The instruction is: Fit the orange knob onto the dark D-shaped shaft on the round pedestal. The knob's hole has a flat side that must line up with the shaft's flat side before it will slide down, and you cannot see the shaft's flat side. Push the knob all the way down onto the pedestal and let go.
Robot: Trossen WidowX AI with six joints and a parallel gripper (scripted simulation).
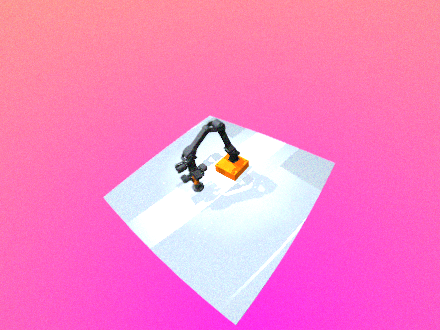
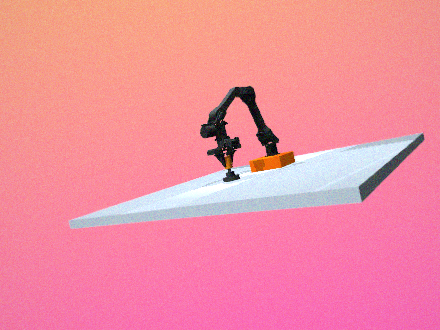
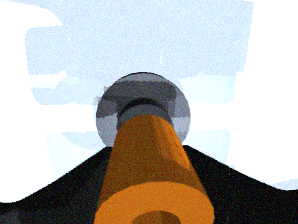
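My gripper tip is now 20 mm below the orange knob. Also, from my gripper tip: pedestal (40 mm below).
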